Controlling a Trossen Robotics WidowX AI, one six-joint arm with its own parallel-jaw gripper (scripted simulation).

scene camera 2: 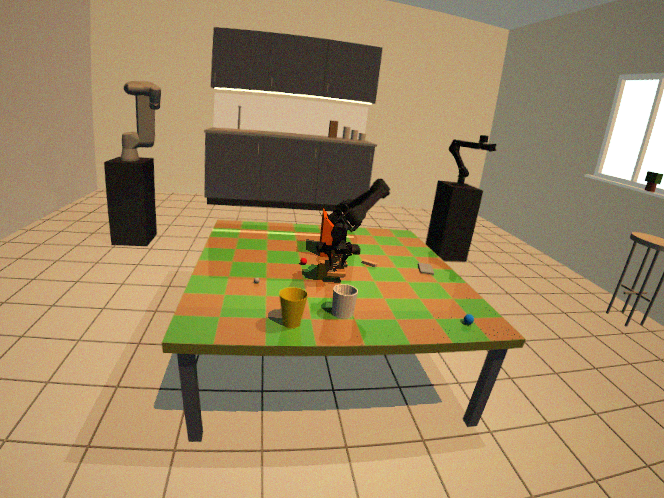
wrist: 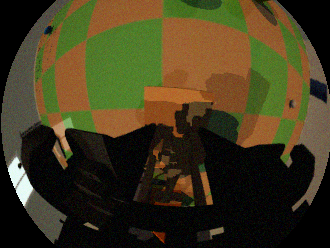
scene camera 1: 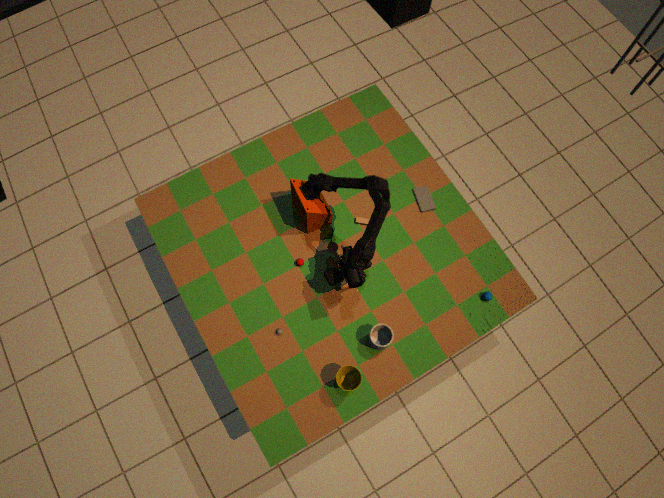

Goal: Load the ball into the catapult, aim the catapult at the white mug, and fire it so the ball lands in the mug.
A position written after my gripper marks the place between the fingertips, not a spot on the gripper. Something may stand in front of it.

In view: my gripper (wrist: 177,129), a white mug (scene camera 2: 344,296) and a yellow cup (scene camera 2: 293,300).
The wrist view does not show the white mug: it is out of frame.
